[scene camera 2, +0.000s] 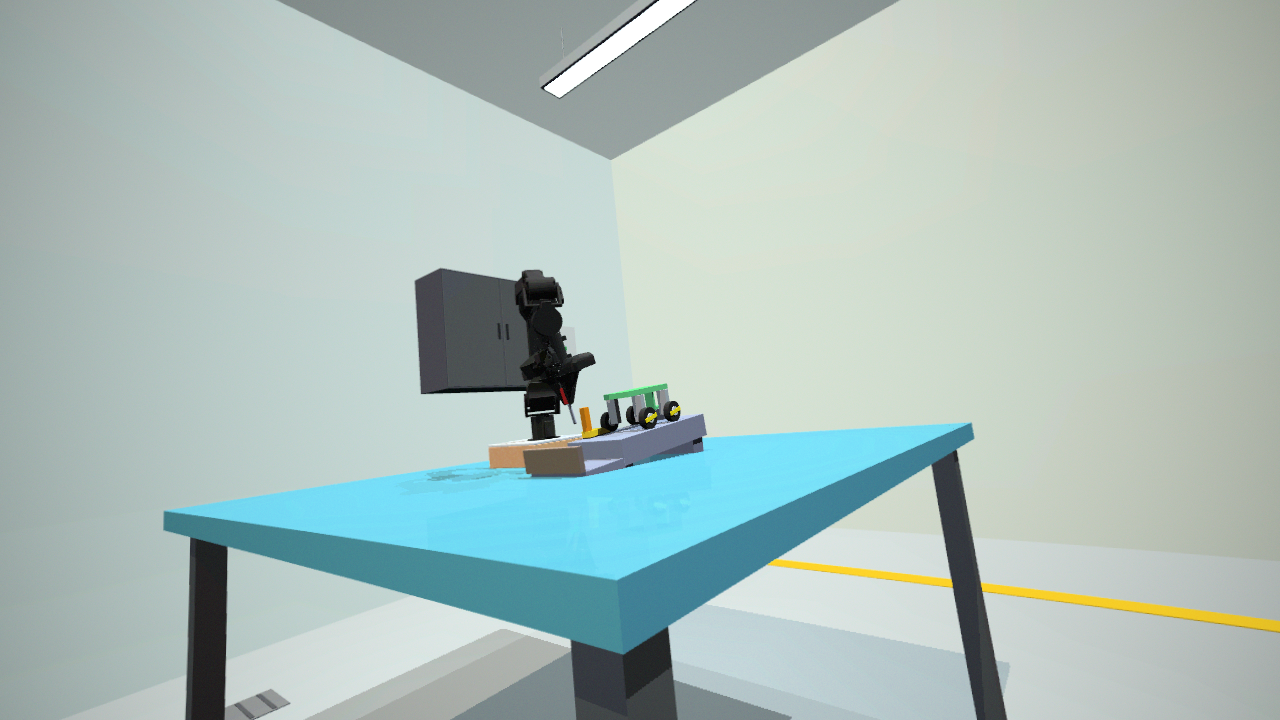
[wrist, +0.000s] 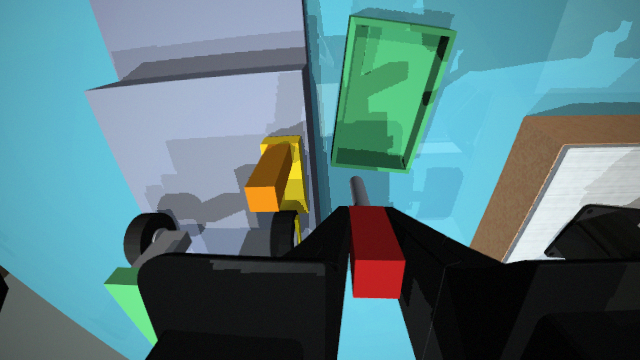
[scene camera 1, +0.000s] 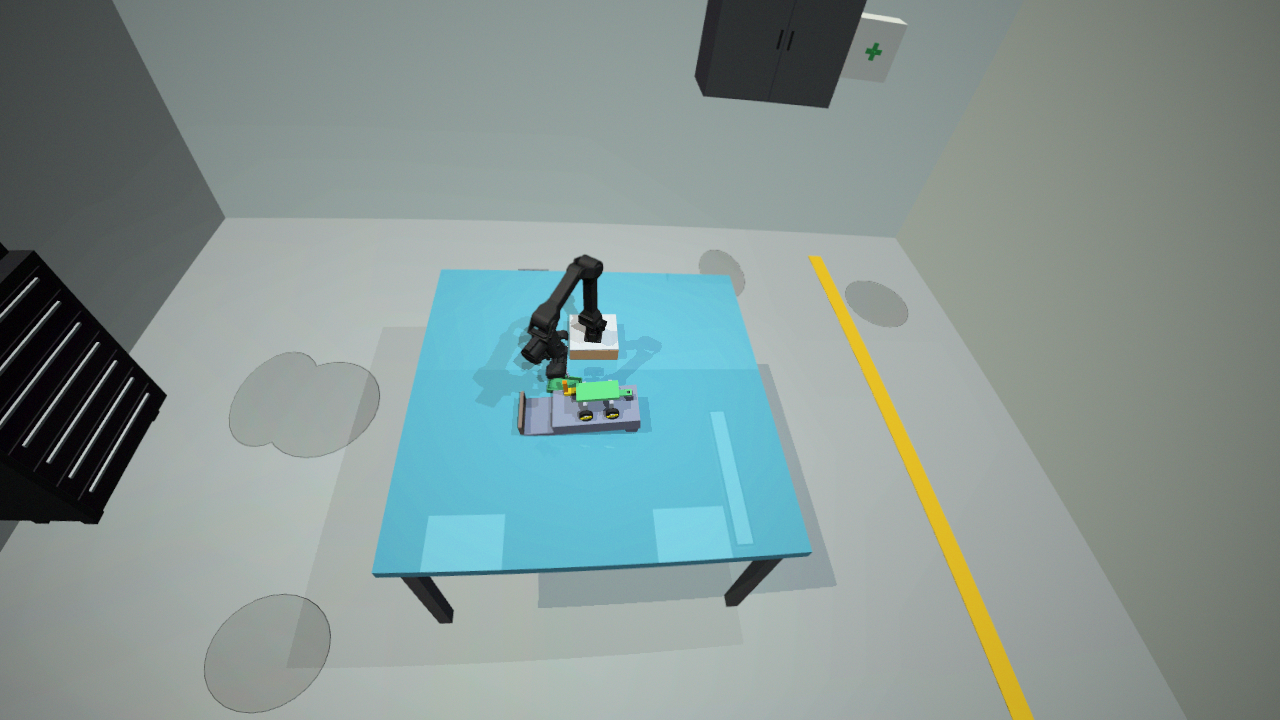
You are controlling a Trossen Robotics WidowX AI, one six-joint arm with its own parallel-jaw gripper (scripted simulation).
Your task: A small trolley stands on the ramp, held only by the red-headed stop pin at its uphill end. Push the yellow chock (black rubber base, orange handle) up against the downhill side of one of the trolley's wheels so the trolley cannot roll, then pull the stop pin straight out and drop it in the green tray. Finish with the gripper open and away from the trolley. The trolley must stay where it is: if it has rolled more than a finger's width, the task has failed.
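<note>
On scene camera 2 you'd have the gripper point(scene camera 2: 569, 404), plus a green-topped trolley point(scene camera 2: 646, 416) and a brown end stop point(scene camera 2: 556, 460). The wrist view has the gripper point(wrist: 364, 216) as well, and what it's carrying is a red-headed stop pin point(wrist: 377, 263); the trolley point(wrist: 148, 235) is there too. And scene camera 1 gives you the gripper point(scene camera 1: 564, 369) and the trolley point(scene camera 1: 605, 390).
</note>
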